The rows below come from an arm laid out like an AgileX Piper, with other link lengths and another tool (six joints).
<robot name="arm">
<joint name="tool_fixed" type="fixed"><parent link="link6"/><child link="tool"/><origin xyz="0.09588 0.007 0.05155" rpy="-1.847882 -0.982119 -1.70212"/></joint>
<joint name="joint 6" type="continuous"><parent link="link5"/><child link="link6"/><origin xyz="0.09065 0 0.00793"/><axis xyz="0.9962 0 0.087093"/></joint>
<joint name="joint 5" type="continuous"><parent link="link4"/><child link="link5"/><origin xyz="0 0 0"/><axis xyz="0 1 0"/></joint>
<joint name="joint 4" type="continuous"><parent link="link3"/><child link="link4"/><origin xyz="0.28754 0 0.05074"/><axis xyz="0.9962 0 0.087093"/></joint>
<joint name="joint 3" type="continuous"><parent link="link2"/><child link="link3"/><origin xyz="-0.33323 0 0.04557"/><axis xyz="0 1 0"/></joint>
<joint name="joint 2" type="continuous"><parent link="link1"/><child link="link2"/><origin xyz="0 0 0"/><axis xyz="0 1 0"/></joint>
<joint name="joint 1" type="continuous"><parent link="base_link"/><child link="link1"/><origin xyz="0 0 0.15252"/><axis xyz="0 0 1"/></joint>
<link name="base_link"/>
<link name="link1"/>
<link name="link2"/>
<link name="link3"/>
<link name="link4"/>
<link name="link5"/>
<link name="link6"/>
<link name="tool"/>
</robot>
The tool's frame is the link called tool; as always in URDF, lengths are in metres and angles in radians. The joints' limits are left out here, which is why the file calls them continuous.
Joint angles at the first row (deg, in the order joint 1, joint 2, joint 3, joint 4, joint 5, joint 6):
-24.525 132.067 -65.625 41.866 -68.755 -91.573
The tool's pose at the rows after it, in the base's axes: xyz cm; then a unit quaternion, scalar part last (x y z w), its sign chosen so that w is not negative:
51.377, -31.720, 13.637, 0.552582, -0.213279, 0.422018, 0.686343
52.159, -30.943, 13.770, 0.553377, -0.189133, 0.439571, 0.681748
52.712, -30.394, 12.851, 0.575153, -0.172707, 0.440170, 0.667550
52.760, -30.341, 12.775, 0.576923, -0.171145, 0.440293, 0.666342
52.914, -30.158, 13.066, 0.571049, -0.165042, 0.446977, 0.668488
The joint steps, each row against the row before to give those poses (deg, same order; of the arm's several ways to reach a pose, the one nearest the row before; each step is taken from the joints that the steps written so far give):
0.000 0.000 0.000 -3.370 0.202 0.272
0.000 0.000 -0.001 -3.498 0.259 0.131
0.000 -0.001 0.001 -1.638 3.121 0.000
0.000 0.001 0.000 -0.159 0.258 0.001
0.000 0.000 -0.001 -1.009 -0.755 -0.001

